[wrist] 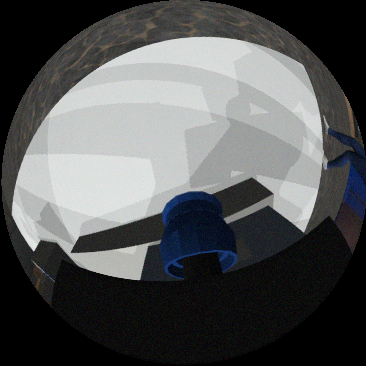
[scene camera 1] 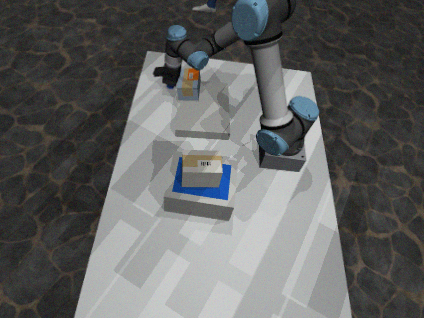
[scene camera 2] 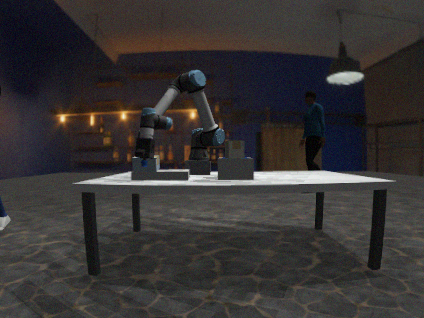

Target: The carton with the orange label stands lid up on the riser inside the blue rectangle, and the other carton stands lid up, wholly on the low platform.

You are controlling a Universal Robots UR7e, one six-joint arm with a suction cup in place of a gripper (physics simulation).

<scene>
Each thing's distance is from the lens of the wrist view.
my suction cup [wrist: 193,222]: 5 cm
low platform [wrist: 119,251]: 17 cm
The marked spots on the low platform and my suction cup are 13 cm apart.
</scene>
